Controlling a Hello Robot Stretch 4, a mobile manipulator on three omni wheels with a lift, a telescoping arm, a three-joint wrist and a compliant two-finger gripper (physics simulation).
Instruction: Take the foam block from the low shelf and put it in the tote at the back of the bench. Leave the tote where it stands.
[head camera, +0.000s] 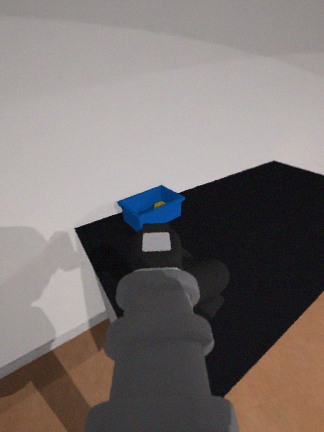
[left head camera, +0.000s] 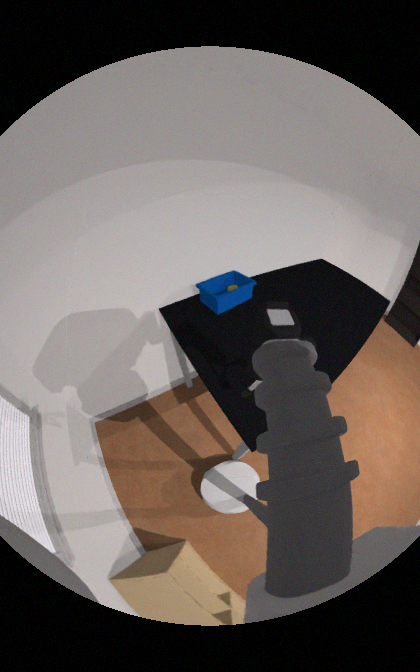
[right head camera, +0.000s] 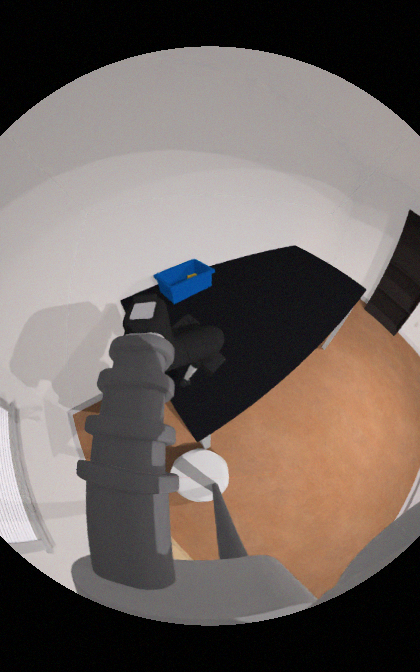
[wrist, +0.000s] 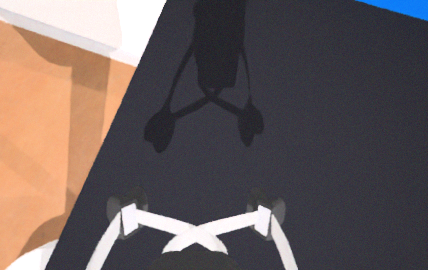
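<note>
The yellow foam block lies inside the blue tote; the tote's walls hide its lower part. The tote stands upright at the back of the black bench, near the wall. An edge of the tote shows at the top right of the wrist view. My gripper is open, its fingers apart with no thing between them. It is above the bench top, in front of the tote and apart from it, near the bench's left edge.
A white round object stands on the floor by the bench's near corner. A cardboard box is at the lower left. A dark shelf-like unit stands at the right. The wall runs behind the bench.
</note>
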